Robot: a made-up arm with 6 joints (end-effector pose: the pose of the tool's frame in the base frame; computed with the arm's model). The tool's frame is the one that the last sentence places. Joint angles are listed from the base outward.
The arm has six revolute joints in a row. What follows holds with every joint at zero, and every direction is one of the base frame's. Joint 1 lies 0.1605 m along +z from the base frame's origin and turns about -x. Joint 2 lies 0.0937 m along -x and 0.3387 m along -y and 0.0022 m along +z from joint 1 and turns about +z. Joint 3 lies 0.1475 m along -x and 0.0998 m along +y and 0.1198 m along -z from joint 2 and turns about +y. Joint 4 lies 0.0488 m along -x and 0.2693 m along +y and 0.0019 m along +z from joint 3 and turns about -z. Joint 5 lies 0.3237 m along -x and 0.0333 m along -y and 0.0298 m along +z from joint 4 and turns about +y. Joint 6 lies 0.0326 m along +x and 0.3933 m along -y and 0.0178 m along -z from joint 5 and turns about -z. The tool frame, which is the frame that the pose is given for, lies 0.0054 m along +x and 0.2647 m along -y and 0.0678 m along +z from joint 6; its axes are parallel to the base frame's.
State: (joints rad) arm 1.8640 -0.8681 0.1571 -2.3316 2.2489 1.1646
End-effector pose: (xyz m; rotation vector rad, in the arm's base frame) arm 0.5906 0.0254 0.3368 2.2181 -0.6199 0.3163
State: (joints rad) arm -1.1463 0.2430 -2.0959 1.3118 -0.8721 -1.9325
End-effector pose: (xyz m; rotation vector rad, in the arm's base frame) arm -0.3798 0.5863 -0.0317 -0.1014 -1.3204 -1.3256
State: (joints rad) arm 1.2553 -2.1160 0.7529 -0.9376 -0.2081 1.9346
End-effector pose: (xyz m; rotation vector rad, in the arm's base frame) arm -0.2236 -0.0316 0.1826 0.5726 -1.1053 -2.6182
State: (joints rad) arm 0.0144 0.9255 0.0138 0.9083 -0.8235 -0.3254
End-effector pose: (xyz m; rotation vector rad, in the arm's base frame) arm -0.7709 -0.9513 0.2224 -0.1494 -0.8054 0.3337
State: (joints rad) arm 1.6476 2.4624 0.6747 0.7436 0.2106 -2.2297
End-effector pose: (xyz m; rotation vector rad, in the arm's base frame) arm 0.0331 0.1401 0.8907 -0.4177 -2.3232 -0.7686
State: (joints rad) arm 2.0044 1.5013 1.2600 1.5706 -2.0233 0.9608
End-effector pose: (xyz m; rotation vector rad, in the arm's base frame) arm -0.7843 0.7234 0.6832 -1.3363 -0.5636 1.9598
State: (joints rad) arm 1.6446 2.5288 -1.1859 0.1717 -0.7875 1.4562
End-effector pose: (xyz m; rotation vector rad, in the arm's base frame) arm 0.1497 -0.7081 0.7274 0.2768 0.8167 -0.2456
